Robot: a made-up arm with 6 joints.
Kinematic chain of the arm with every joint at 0, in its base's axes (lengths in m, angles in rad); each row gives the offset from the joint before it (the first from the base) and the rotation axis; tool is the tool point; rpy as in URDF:
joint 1: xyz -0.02 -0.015 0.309 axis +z
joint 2: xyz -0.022 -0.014 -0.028 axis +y
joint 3: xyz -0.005 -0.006 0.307 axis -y
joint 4: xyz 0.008 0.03 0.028 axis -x
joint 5: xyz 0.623 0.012 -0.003 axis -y
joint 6: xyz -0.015 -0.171 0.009 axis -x
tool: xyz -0.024 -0.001 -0.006 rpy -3.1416 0 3.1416
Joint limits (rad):
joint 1: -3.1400..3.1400
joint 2: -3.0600..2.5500
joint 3: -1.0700..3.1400
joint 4: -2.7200..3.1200
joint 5: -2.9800..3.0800
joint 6: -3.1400..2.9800
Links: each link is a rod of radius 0.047 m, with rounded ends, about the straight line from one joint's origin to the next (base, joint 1, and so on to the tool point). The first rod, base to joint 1, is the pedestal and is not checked.
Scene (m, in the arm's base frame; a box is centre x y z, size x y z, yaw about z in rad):
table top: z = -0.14
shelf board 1: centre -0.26 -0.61 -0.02 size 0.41 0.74 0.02 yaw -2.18
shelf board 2: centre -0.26 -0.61 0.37 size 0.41 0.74 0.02 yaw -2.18
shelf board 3: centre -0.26 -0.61 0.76 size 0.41 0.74 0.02 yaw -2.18
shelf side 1: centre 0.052 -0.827 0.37 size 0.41 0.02 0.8 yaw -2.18
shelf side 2: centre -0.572 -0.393 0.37 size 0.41 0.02 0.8 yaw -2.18
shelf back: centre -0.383 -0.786 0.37 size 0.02 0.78 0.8 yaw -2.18
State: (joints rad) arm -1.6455 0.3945 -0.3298 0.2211 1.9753 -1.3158
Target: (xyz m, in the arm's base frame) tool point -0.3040 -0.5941 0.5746
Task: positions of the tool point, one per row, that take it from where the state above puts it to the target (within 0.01 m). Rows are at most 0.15 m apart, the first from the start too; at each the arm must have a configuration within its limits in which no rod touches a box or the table.
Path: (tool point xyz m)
1: -0.1590 -0.5273 0.1810
2: -0.1116 -0.4621 0.1878
3: -0.0707 -0.3964 0.1796
4: -0.0357 -0.3345 0.1579
5: -0.0360 -0.3664 0.2606
6: -0.0445 -0.3678 0.3705
7: -0.0603 -0.3372 0.4783
8: -0.0818 -0.2756 0.5746
9: -0.1101 -0.3175 0.6089
10: -0.1431 -0.3756 0.6319
11: -0.1850 -0.4459 0.6372
12: -0.2385 -0.5215 0.6192
13: -0.3040 -0.5941 0.5746

